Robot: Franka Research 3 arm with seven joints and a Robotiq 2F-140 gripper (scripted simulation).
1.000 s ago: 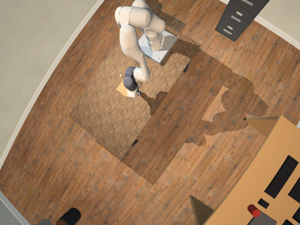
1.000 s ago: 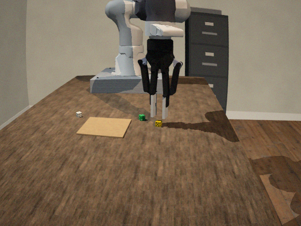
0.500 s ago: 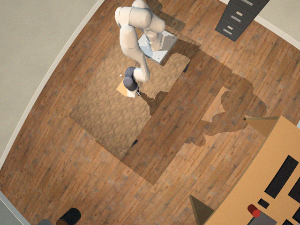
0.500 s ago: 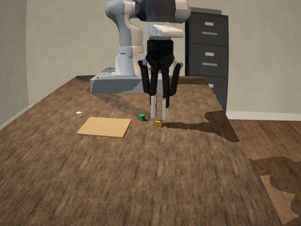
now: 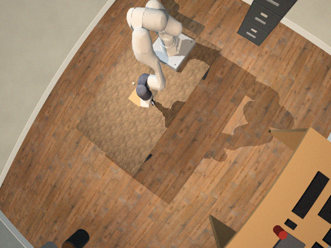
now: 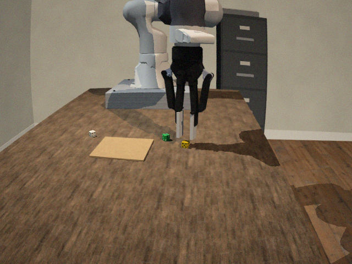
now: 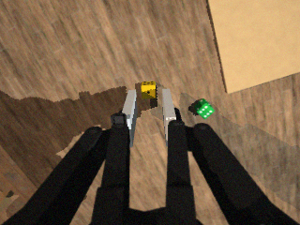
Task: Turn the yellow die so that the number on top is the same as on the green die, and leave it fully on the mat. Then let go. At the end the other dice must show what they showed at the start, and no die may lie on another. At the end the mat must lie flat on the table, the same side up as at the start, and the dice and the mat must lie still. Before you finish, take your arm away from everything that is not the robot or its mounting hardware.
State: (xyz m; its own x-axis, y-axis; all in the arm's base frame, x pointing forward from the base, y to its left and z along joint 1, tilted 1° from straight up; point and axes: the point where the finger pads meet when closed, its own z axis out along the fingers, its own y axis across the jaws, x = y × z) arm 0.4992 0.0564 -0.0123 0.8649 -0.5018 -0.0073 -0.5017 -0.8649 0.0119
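My gripper is now 5 cm above the yellow die and 1 cm short of it. Round my hand: white die: 26 cm to the right, 10 cm behind, 5 cm below; tan mat: 16 cm to the right, 5 cm below; green die: 5 cm to the right, 5 cm below, 5 cm behind.
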